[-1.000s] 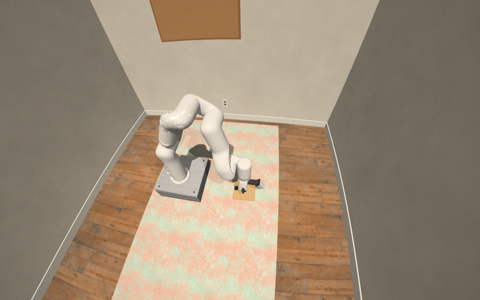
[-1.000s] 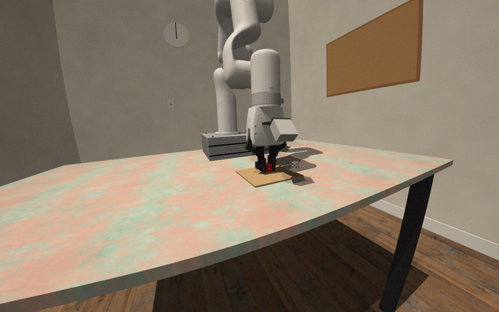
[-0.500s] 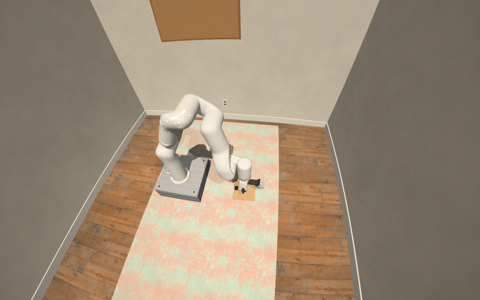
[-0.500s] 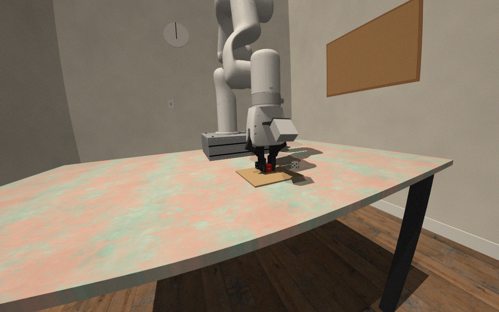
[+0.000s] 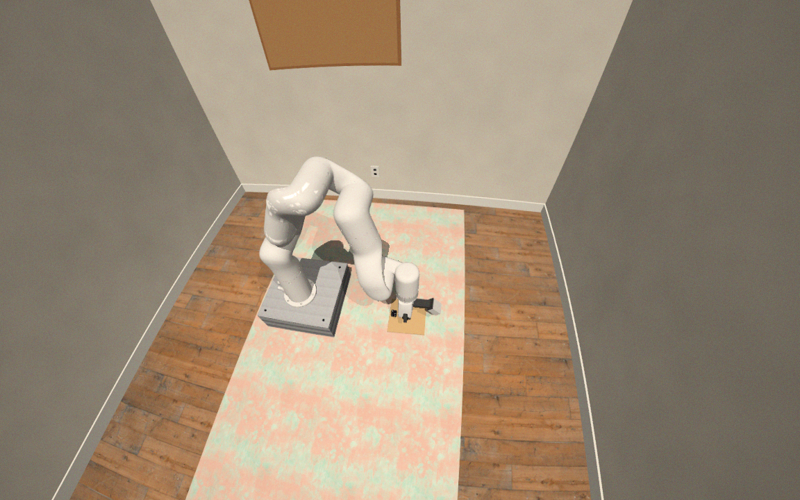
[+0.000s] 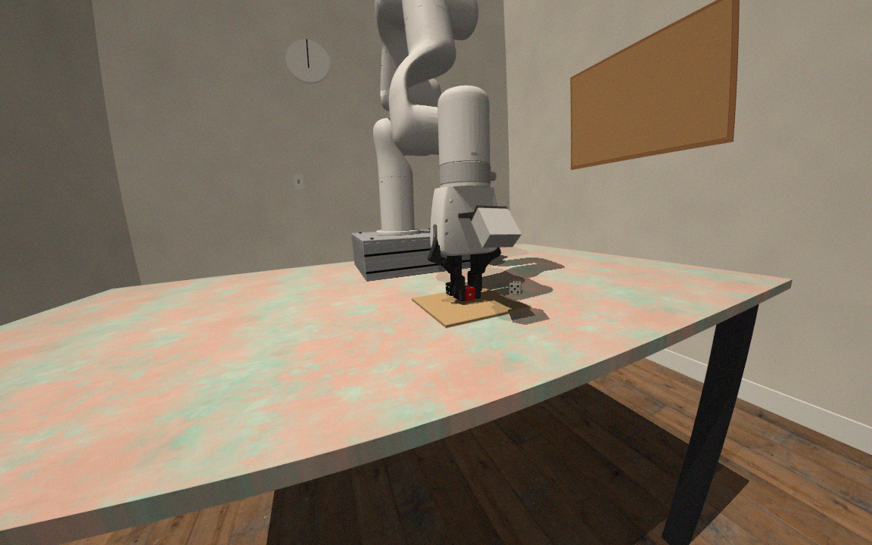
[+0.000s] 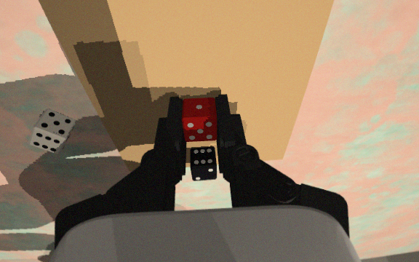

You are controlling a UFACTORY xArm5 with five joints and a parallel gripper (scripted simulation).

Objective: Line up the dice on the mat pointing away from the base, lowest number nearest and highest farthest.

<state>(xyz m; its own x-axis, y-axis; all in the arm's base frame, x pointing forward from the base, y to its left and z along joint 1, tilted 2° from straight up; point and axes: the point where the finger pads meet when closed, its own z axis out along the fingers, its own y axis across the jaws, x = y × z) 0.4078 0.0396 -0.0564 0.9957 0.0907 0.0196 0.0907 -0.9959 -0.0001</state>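
Now: the red die 1 cm below my hand. Also, from my hand: black die 5 cm behind, 2 cm below; then white die 2 cm behind, 10 cm to the left, 2 cm below; then tan mat 3 cm below.
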